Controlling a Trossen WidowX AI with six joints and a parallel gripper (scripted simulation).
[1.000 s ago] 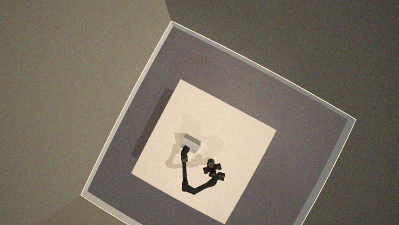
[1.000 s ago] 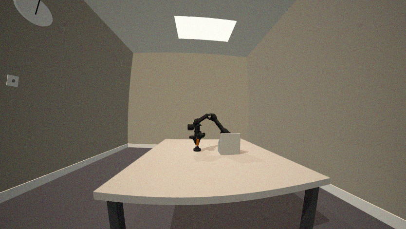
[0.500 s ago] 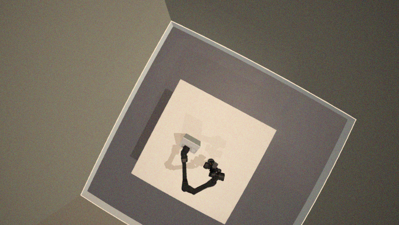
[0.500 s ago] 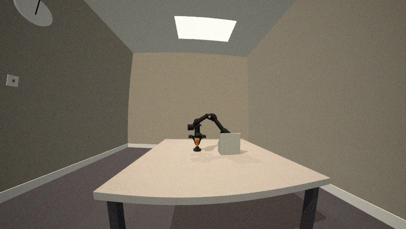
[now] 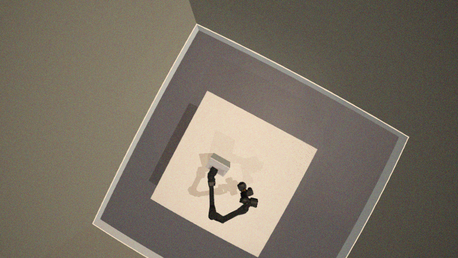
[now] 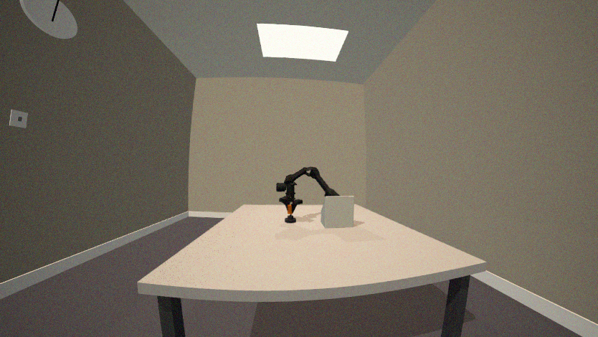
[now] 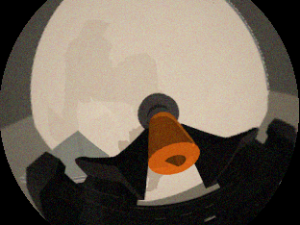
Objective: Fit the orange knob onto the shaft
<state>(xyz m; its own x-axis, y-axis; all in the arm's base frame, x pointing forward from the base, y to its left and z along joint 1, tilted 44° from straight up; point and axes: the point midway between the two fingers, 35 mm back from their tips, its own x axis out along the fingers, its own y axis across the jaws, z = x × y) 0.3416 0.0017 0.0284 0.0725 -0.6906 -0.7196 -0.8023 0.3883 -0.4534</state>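
Now: the orange knob 20 mm above my gripper tip. The rest, counted from my gripper tip: dark round pedestal 40 mm below.
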